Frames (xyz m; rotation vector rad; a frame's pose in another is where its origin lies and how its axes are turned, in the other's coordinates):
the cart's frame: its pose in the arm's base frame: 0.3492 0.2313 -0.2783 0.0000 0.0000 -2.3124
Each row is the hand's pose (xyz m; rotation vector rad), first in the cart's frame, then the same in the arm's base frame.
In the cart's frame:
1: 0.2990 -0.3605 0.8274 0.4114 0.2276 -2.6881
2: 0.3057 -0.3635 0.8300 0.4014 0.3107 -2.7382
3: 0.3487 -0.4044 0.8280 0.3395 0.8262 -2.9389
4: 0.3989 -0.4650 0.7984 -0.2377 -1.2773 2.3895
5: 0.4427 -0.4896 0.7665 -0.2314 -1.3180 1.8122
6: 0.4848 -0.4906 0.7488 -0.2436 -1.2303 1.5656
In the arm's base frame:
1: -0.1186 0.2543 0.5491 -0.2878 0.2192 1.2353
2: -0.1253 0.2514 0.5517 -0.3364 0.1827 1.1783
3: -0.1845 0.2473 0.5497 -0.6096 -0.0151 0.8753
4: -0.2631 0.2513 0.5201 -0.9508 -0.2232 0.3230
5: -0.3109 0.2356 0.4882 -1.1019 -0.2706 -0.2136
6: -0.3400 0.2052 0.4705 -1.0960 -0.2441 -0.4839

